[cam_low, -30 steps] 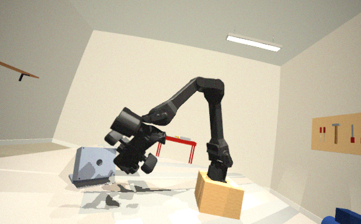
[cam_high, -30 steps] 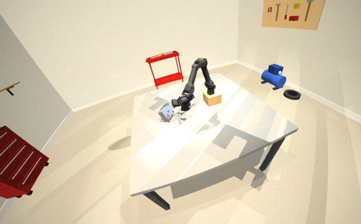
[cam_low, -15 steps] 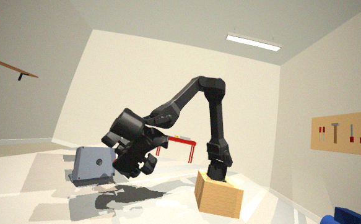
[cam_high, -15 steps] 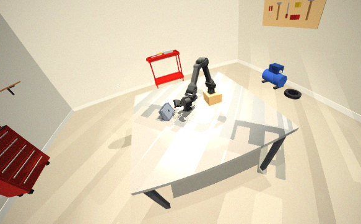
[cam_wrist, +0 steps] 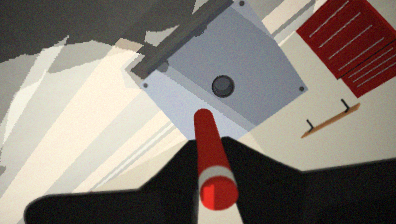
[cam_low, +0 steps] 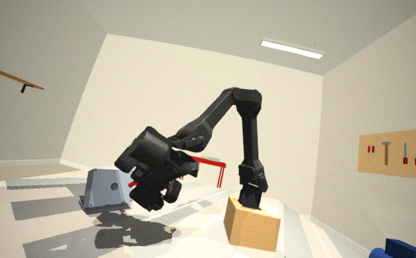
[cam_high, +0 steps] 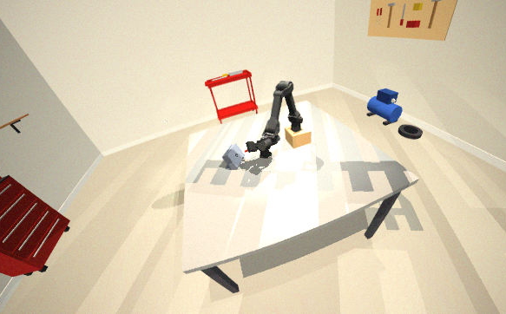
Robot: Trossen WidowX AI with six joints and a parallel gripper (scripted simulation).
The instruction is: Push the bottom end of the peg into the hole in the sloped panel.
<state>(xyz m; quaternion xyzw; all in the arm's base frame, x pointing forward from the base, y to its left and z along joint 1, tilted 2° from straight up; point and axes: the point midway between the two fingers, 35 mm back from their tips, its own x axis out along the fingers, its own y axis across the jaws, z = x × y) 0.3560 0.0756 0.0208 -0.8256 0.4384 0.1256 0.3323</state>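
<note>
My gripper tip is 10 cm short of the sloped panel, 7 cm to the left of it and 5 cm above it. The rest, counted from my gripper tip: round red peg (1 cm to the left, 1 cm behind, 1 cm above).
</note>
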